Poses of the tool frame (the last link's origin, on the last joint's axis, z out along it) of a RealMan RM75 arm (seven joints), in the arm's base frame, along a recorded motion.
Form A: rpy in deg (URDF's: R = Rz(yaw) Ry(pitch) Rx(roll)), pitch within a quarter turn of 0, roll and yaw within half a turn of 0; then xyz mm.
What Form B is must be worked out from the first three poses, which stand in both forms.
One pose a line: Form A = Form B
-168.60 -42.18 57.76 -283 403 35 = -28.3 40.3 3.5 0.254 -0.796 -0.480 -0.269
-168.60 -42.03 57.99 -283 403 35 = -28.3 40.3 3.5 0.254 -0.795 -0.481 -0.267
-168.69 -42.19 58.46 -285 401 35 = -28.5 40.1 3.5 0.255 -0.793 -0.484 -0.268
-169.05 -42.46 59.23 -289 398 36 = -28.9 39.8 3.6 0.255 -0.790 -0.489 -0.269
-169.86 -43.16 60.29 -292 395 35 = -29.2 39.5 3.5 0.255 -0.785 -0.493 -0.276
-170.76 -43.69 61.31 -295 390 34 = -29.5 39.0 3.4 0.253 -0.781 -0.498 -0.281
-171.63 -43.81 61.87 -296 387 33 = -29.6 38.7 3.3 0.249 -0.780 -0.499 -0.284
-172.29 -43.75 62.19 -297 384 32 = -29.7 38.4 3.2 0.245 -0.780 -0.500 -0.286
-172.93 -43.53 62.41 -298 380 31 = -29.8 38.0 3.1 0.241 -0.781 -0.500 -0.287
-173.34 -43.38 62.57 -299 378 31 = -29.9 37.8 3.1 0.238 -0.782 -0.500 -0.287
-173.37 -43.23 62.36 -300 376 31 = -30.0 37.6 3.1 0.236 -0.783 -0.499 -0.287
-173.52 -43.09 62.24 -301 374 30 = -30.1 37.4 3.0 0.234 -0.784 -0.498 -0.287
